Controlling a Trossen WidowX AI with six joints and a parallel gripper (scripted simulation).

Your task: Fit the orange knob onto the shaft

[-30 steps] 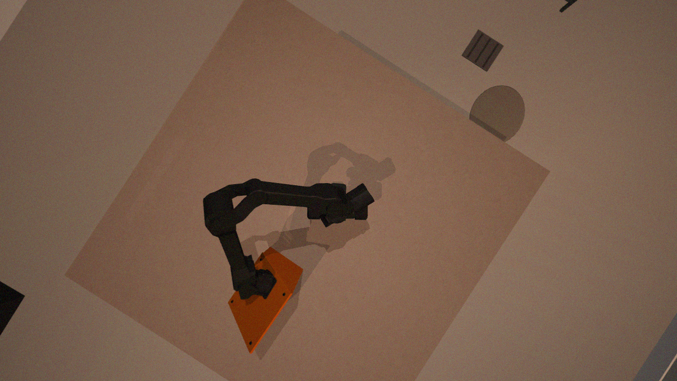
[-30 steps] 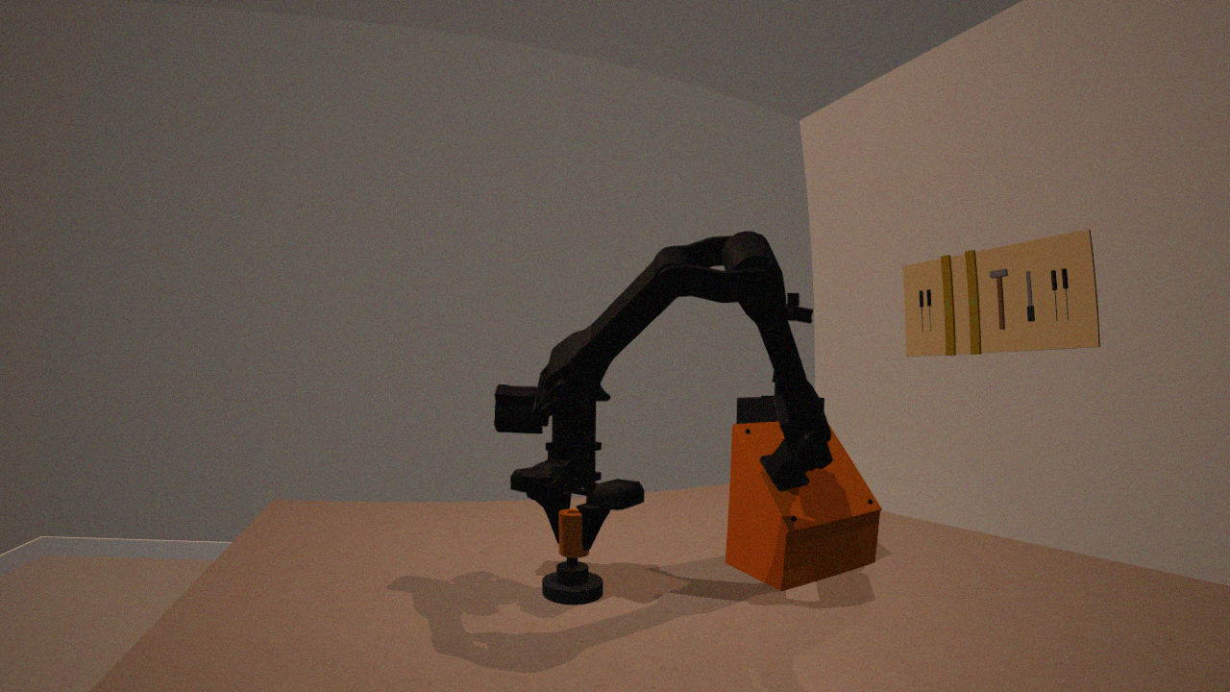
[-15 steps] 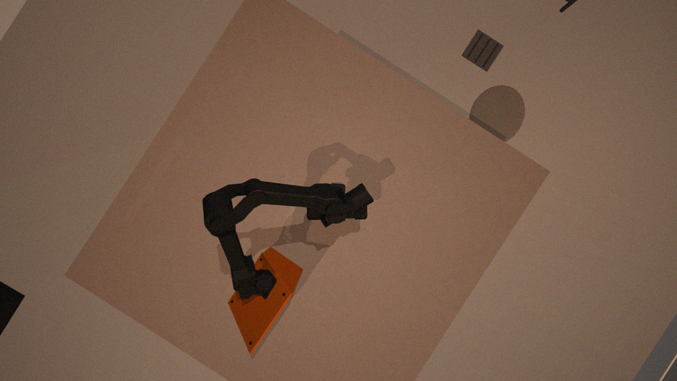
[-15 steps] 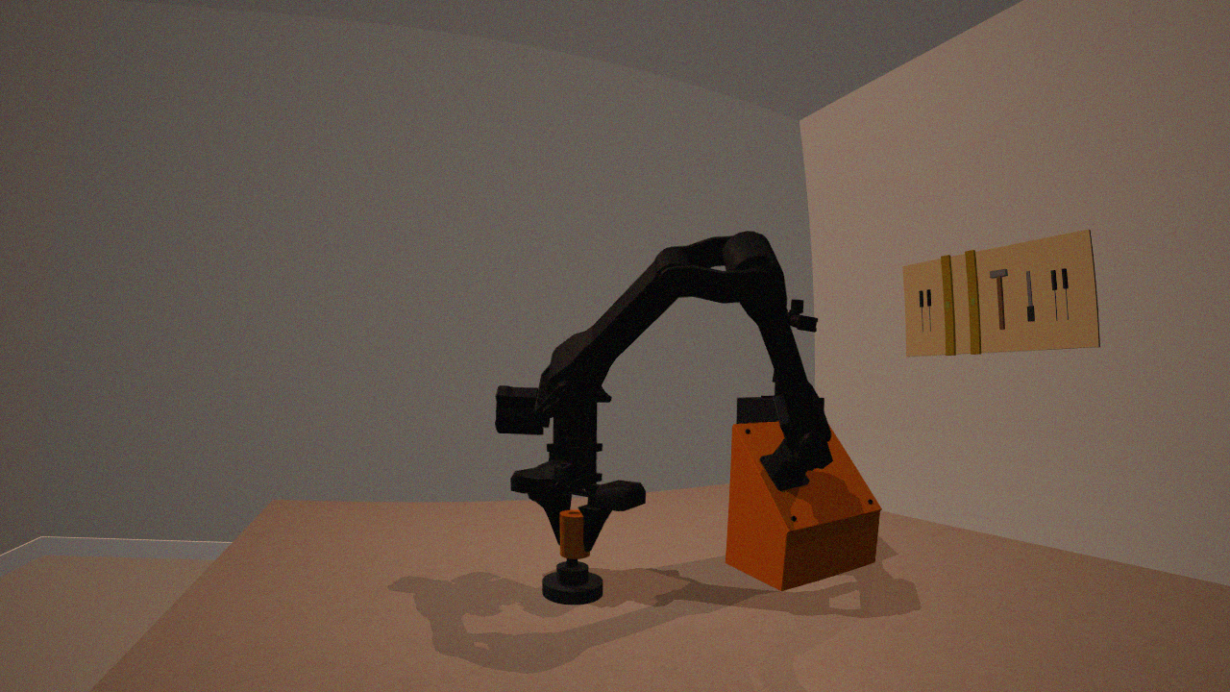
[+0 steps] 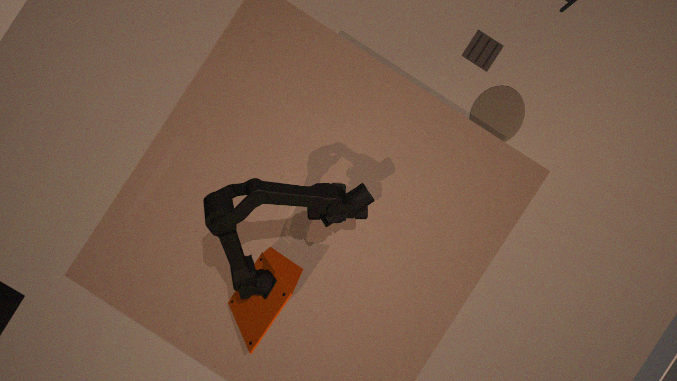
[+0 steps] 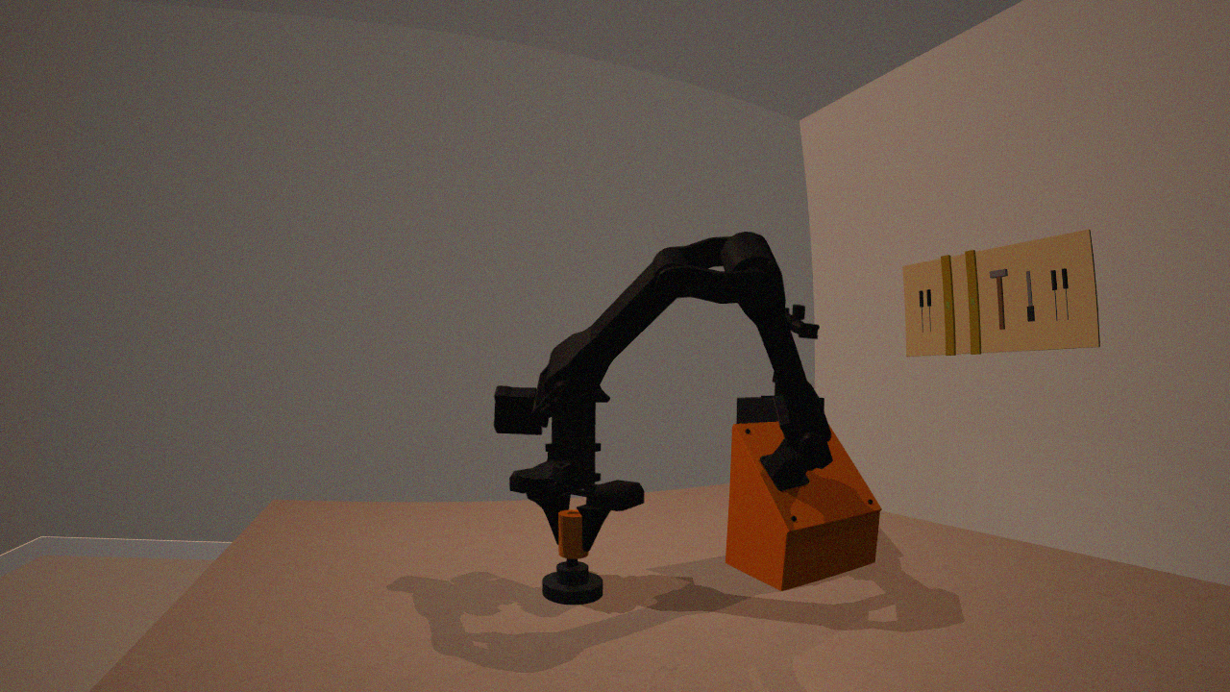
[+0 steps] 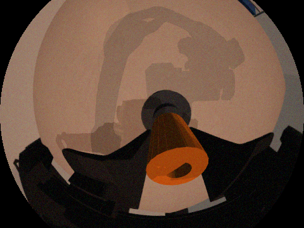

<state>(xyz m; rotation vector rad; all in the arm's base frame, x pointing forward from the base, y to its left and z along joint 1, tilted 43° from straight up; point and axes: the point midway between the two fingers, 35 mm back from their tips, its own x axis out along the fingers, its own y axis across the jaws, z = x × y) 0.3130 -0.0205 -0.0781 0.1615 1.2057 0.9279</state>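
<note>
Right now my gripper tip is 20 mm below the orange knob. Round my gripper tip: round pedestal: 40 mm below.
</note>
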